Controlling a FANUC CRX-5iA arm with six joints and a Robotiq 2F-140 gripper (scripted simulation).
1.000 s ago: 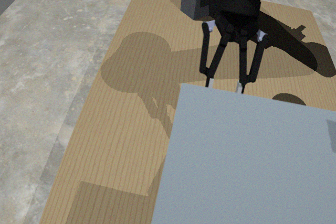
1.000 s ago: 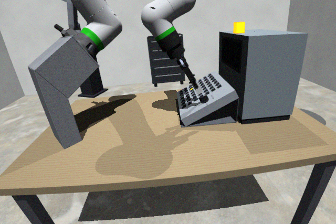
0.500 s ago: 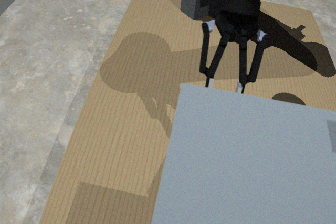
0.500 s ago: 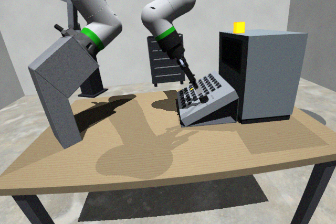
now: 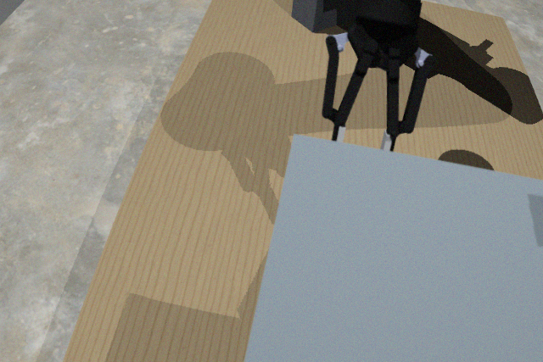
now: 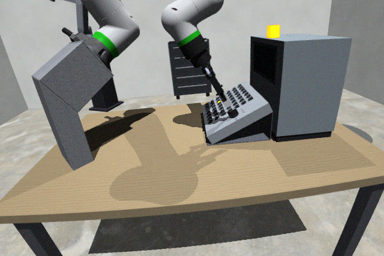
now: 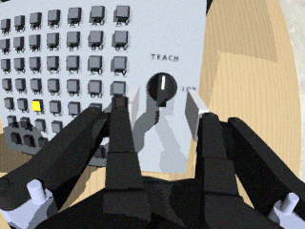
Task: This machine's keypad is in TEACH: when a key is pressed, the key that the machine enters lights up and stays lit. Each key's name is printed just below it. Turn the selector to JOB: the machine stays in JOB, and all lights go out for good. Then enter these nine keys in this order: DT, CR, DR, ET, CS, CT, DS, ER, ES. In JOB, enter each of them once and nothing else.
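My gripper is now 7 cm above the black selector knob, 4 cm short of it and 1 cm to the right of it. The rest, counted from my hand: sloped keypad: 13 cm to the left, 11 cm below, 1 cm ahead.
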